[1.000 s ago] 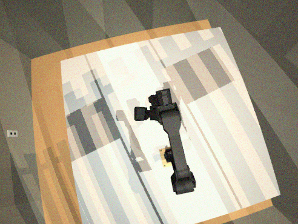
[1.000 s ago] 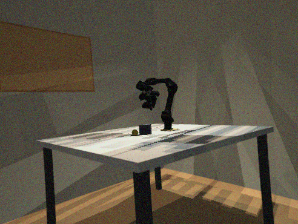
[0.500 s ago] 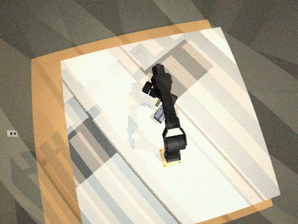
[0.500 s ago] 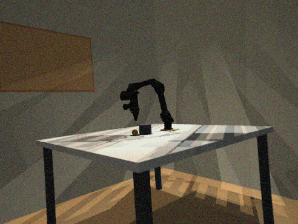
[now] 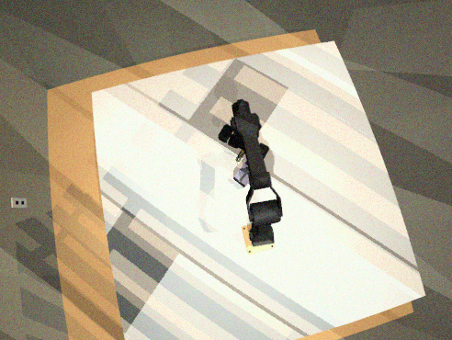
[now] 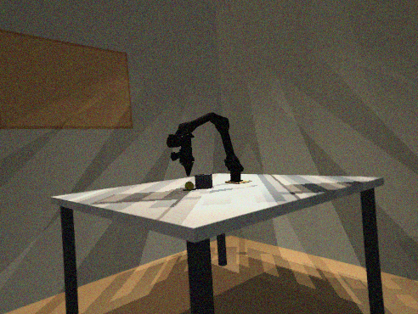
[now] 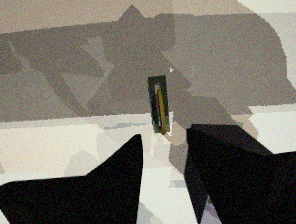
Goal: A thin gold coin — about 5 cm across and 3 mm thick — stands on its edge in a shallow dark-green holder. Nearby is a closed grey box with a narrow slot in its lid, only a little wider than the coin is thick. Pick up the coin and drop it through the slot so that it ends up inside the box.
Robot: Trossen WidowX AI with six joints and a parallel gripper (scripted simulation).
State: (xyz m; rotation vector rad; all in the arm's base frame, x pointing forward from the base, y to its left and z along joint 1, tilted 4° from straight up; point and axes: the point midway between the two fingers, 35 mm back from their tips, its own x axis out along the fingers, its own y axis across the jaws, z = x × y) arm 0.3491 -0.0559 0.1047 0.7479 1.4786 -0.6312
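Now: gripper tip 50 mm above the gold coin.
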